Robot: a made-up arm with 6 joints. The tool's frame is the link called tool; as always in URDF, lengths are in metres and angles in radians.
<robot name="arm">
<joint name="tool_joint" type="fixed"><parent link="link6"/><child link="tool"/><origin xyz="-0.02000 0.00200 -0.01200" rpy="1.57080 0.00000 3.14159"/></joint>
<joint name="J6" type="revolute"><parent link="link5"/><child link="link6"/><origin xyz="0.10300 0.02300 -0.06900"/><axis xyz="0 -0.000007 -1"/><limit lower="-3.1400" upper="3.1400" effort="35" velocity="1.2"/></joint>
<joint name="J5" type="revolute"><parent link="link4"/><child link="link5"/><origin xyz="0.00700 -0.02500 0.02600"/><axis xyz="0 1 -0.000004"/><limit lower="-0.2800" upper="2.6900" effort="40" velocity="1.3"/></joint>
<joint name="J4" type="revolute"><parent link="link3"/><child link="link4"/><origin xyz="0.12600 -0.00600 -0.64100"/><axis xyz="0 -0.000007 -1"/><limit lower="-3.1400" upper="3.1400" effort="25" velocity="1.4"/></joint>
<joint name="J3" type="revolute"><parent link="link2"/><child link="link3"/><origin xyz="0.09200 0.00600 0.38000"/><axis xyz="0 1 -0.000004"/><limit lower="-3.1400" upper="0.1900" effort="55" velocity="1.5"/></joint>
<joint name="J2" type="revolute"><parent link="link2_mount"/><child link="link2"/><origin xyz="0.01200 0.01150 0.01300"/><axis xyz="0 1 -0.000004"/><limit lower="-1.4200" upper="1.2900" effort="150" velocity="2.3"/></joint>
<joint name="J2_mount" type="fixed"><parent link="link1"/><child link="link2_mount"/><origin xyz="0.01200 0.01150 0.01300"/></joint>
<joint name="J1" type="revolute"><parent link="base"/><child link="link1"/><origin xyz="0.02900 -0.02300 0.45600"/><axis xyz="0 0 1"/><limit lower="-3.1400" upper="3.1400" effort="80" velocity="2.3"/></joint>
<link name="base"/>
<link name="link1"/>
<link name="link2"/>
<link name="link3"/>
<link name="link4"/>
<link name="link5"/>
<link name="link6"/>
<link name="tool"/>
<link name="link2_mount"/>
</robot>
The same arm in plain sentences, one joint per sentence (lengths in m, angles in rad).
The arm has six revolute joints in a row. What follows holds with every joint at zero, and every direction is one of the base frame's. The first joint lies 0.029 m along +x and 0.023 m along -y and 0.456 m along +z from the base frame's origin and rotates about +z, from -3.14 to 3.14 rad. The second joint lies 0.024 m along +x and 0.023 m along +y and 0.026 m along +z from the first joint and rotates about +y, from -1.42 to 1.29 rad. The third joint lies 0.092 m along +x and 0.006 m along +y and 0.38 m along +z from the second joint and rotates about +y, from -3.14 to 0.19 rad. The fourth joint lies 0.126 m along +x and 0.006 m along -y and 0.641 m along -z from the third joint and rotates about -z, from -3.14 to 3.14 rad. The fifth joint lies 0.007 m along +x and 0.025 m along -y and 0.026 m along +z from the fourth joint and rotates about +y, from -0.28 to 2.69 rad. The sixth joint lies 0.103 m along +x and 0.023 m along +y and 0.069 m along -z from the fifth joint and rotates about -z, from -3.14 to 3.14 rad. The tool frame, which is the frame that the pose is given for, lies 0.02 m along -x and 0.002 m along +y and 0.012 m along -z from the sixth joint; its axes are the base frame's turned by roll 1.5708, pitch 0 and yaw 3.1416 rad (as in URDF: about the fixed x, then y, then z).
